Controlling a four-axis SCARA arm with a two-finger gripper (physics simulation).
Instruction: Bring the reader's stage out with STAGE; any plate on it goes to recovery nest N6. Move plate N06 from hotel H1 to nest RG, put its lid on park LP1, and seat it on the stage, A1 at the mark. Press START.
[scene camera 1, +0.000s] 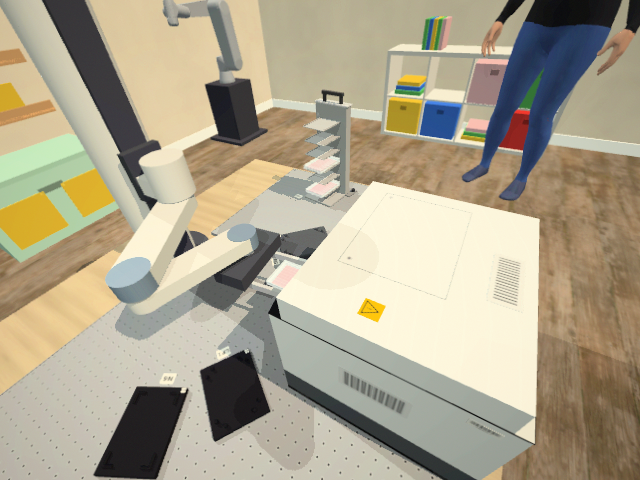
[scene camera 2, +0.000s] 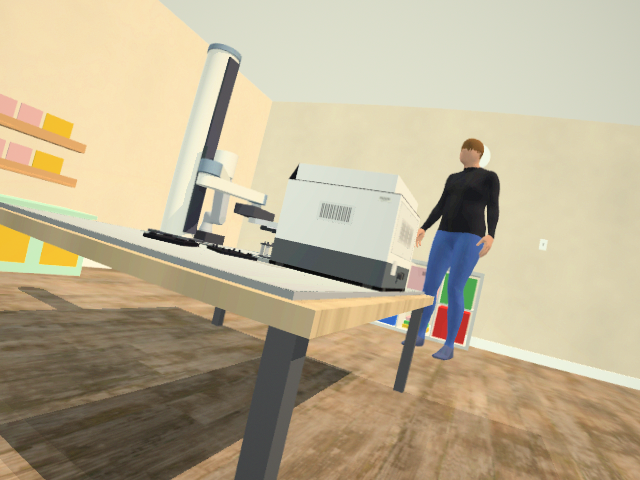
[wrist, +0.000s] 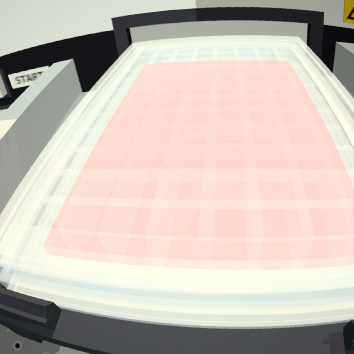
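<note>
Visible in the pictures: a reader stage, a black LP1 pad and my gripper. The wrist view likewise shows my gripper.
</note>
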